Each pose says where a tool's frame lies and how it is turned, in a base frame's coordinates. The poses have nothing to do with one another.
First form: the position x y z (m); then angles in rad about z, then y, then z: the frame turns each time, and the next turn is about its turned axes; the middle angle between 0 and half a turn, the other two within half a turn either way.
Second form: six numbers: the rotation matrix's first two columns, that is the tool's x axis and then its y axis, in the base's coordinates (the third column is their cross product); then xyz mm. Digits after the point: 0 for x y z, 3 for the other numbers.
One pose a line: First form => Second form
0.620 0.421 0.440 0.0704 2.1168 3.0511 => 0.510 0.127 0.851 0.117 -0.990 0.077 620 421 440
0.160 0.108 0.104 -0.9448 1.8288 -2.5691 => -0.313 -0.491 0.813 -0.762 -0.380 -0.524 160 108 104
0.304 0.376 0.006 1.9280 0.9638 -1.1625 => 0.781 0.533 -0.326 -0.555 0.352 -0.754 304 376 6
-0.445 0.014 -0.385 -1.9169 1.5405 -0.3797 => -0.358 0.099 -0.928 0.870 -0.326 -0.370 -445 14 -385
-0.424 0.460 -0.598 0.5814 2.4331 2.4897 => 0.171 0.839 0.517 0.822 -0.411 0.395 -424 460 -598
